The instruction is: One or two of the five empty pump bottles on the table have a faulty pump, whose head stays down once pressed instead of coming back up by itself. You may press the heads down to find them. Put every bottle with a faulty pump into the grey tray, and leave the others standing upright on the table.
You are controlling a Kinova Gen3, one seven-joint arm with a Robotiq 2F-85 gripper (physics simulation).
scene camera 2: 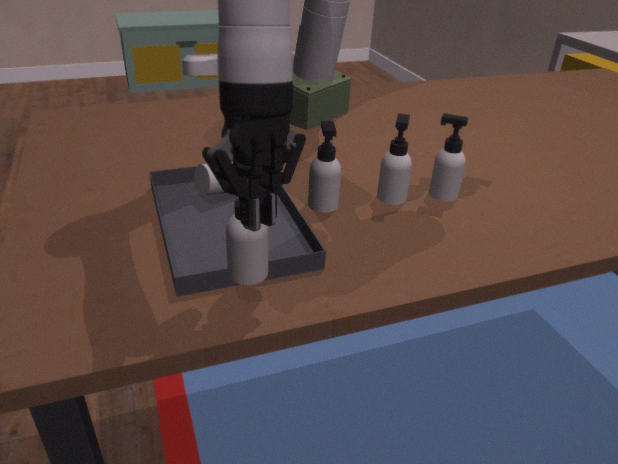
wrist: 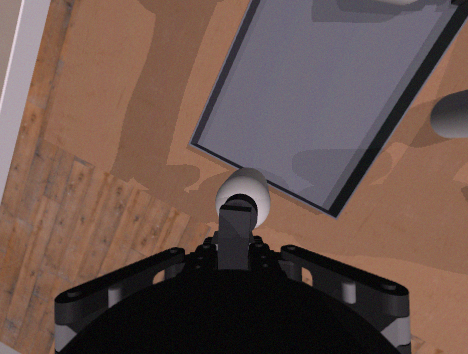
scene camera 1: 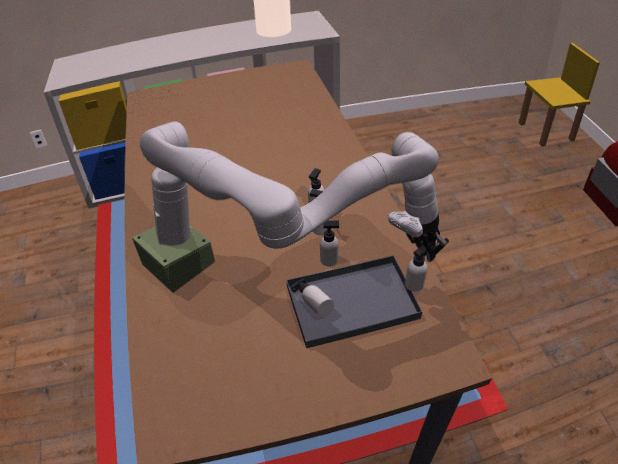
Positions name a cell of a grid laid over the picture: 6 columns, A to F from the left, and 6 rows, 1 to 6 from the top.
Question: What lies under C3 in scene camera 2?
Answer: The gripper.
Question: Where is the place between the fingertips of the gripper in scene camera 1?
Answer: E4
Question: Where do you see a grey tray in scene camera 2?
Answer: B3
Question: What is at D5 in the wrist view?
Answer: The gripper.
